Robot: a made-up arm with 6 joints. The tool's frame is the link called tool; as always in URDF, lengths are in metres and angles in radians.
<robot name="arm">
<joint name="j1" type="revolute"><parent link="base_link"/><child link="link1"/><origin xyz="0.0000 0.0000 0.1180"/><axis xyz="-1 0 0"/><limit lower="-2.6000" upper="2.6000" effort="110" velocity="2.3"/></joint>
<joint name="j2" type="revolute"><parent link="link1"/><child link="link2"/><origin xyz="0.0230 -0.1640 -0.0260"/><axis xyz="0 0 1"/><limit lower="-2.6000" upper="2.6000" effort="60" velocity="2.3"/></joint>
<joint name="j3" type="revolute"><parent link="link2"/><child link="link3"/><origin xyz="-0.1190 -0.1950 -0.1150"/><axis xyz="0 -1 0"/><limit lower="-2.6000" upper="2.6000" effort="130" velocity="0.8"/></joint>
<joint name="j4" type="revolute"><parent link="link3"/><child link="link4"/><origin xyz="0.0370 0.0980 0.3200"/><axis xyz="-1 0 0"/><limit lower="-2.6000" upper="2.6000" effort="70" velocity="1.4"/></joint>
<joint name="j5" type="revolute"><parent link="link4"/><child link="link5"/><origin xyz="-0.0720 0.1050 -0.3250"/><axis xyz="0 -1 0"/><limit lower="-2.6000" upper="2.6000" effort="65" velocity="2.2"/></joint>
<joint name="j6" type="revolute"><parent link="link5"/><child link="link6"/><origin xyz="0.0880 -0.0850 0.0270"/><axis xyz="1 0 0"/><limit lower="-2.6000" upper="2.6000" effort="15" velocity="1.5"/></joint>
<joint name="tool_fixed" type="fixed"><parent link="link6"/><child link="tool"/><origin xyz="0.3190 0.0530 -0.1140"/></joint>
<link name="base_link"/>
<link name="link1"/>
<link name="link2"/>
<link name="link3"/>
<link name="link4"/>
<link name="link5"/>
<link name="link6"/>
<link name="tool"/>
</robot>
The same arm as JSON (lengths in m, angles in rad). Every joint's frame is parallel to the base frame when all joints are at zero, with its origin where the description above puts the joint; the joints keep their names.
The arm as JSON. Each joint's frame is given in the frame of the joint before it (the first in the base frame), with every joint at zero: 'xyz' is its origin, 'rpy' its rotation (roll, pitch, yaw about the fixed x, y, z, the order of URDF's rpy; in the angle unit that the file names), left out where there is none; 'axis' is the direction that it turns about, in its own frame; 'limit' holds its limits. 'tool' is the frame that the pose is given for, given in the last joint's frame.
{"units": {"length": "m", "angle": "rad"}, "joints": [{"name": "j1", "type": "revolute", "origin": {"xyz": [0.0, 0.0, 0.118]}, "axis": "-x", "limit": {"lower": -2.6, "upper": 2.6}}, {"name": "j2", "type": "revolute", "origin": {"xyz": [0.023, -0.164, -0.026]}, "axis": "+z", "limit": {"lower": -2.6, "upper": 2.6}}, {"name": "j3", "type": "revolute", "origin": {"xyz": [-0.119, -0.195, -0.115]}, "axis": "-y", "limit": {"lower": -2.6, "upper": 2.6}}, {"name": "j4", "type": "revolute", "origin": {"xyz": [0.037, 0.098, 0.32]}, "axis": "-x", "limit": {"lower": -2.6, "upper": 2.6}}, {"name": "j5", "type": "revolute", "origin": {"xyz": [-0.072, 0.105, -0.325]}, "axis": "-y", "limit": {"lower": -2.6, "upper": 2.6}}, {"name": "j6", "type": "revolute", "origin": {"xyz": [0.088, -0.085, 0.027]}, "axis": "+x", "limit": {"lower": -2.6, "upper": 2.6}}], "tool": {"origin": {"xyz": [0.319, 0.053, -0.114]}}}
